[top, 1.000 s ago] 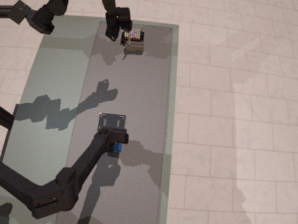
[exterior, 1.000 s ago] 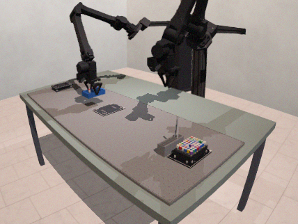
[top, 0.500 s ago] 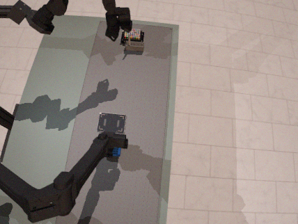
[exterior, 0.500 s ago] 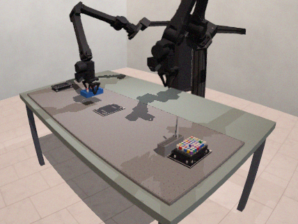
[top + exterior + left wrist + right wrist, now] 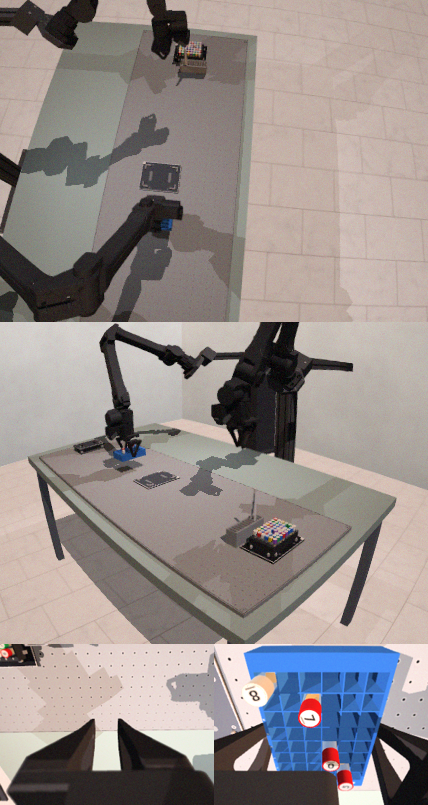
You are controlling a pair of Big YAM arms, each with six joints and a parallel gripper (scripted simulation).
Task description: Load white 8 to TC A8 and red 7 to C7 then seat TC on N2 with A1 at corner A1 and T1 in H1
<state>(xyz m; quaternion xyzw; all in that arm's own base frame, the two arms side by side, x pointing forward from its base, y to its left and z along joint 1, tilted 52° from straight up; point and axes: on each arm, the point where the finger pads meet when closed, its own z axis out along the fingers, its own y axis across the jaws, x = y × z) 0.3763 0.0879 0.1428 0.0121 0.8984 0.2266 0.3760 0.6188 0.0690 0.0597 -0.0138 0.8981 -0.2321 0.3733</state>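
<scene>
The raised nest is 7 cm ahead of my right hand, 49 cm to the right of it and 6 cm below it. The rest, counted from my right hand: holder 5 cm behind, 74 cm to the left, 7 cm below; then tube carrier right at my right hand.
</scene>
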